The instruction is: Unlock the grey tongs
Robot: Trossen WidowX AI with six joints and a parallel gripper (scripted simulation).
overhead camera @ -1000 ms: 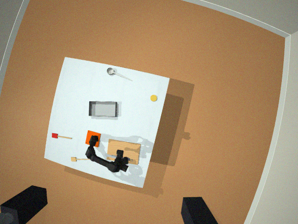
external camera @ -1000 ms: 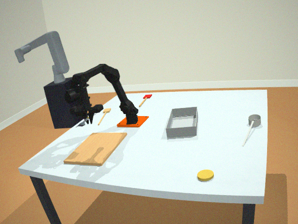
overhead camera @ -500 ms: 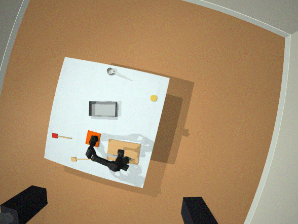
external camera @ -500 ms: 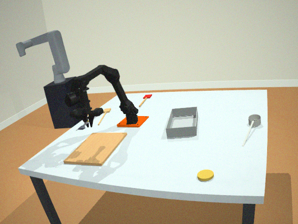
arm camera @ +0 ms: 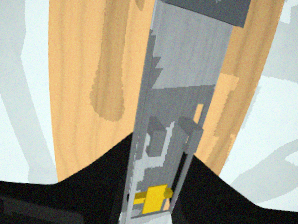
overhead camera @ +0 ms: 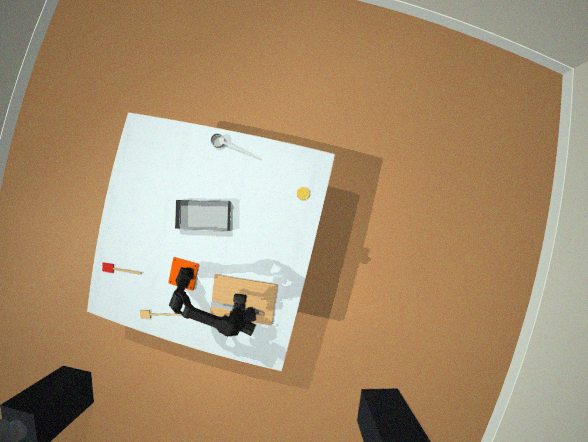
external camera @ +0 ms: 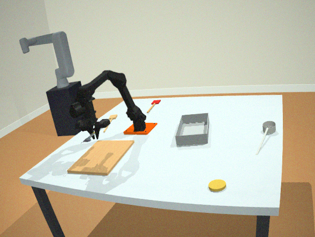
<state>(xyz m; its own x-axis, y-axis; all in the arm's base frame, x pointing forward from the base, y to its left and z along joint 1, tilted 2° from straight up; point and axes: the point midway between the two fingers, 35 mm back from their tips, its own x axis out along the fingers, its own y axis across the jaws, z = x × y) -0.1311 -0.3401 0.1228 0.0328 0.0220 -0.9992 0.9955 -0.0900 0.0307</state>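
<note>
My gripper tip is now 10 mm to the right of the wooden board and 100 mm above it. Round my gripper tip: yellow lock piece: 40 mm above; grey roasting tin: 460 mm ahead, 260 mm to the left, 80 mm below; yellow disc: 620 mm ahead, 280 mm to the right, 100 mm below.
</note>
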